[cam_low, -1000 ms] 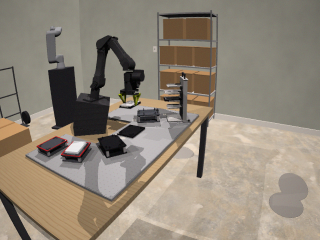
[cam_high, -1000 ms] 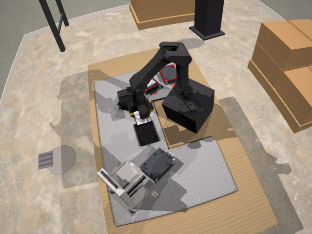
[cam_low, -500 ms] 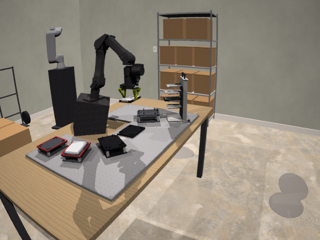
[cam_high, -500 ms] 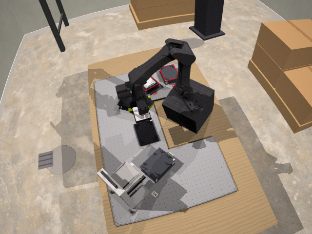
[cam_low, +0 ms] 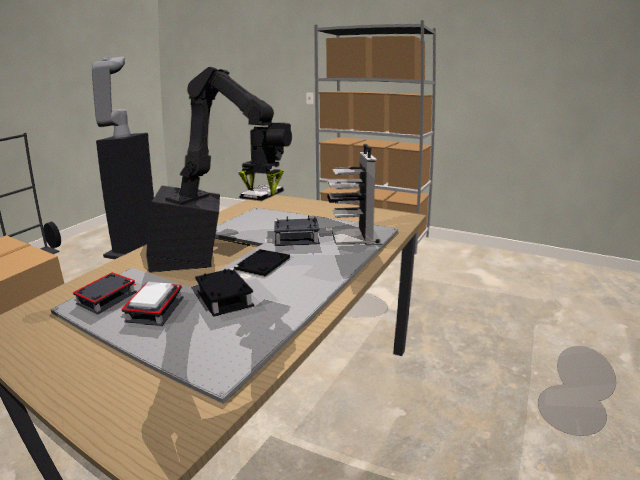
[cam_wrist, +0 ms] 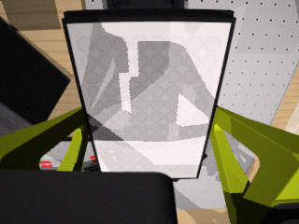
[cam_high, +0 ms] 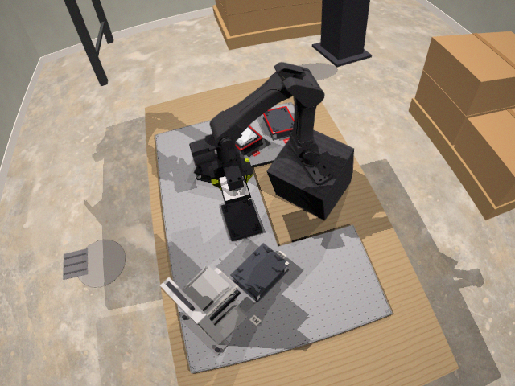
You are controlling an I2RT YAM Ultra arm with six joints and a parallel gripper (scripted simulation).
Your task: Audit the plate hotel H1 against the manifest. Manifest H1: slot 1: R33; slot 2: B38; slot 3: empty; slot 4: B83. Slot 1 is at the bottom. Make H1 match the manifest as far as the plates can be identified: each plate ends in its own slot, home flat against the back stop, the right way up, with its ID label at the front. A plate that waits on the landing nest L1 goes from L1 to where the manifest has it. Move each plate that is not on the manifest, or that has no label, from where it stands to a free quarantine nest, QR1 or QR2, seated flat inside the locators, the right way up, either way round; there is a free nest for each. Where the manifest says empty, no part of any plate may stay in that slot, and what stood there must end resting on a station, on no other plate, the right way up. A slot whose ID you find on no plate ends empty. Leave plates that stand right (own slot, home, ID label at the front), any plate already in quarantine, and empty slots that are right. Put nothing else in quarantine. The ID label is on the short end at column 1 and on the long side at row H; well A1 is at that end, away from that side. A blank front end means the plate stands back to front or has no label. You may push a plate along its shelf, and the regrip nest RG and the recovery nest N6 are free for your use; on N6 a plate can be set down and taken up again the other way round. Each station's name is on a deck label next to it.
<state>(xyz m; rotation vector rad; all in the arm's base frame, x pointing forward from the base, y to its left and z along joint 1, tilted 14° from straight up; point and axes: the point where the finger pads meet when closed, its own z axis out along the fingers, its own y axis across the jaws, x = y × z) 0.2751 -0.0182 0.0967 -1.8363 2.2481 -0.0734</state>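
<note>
Right now my hand is 23 cm to the right of the regrip nest, 19 cm above it and 3 cm short of it. From my hand the other things lie so: RG deck label (24 cm below, 19 cm to the left, 7 cm behind); dark well plate (30 cm to the left, 20 cm ahead, 9 cm below); N6 deck label (24 cm below, 12 cm to the right, 2 cm behind).
</note>
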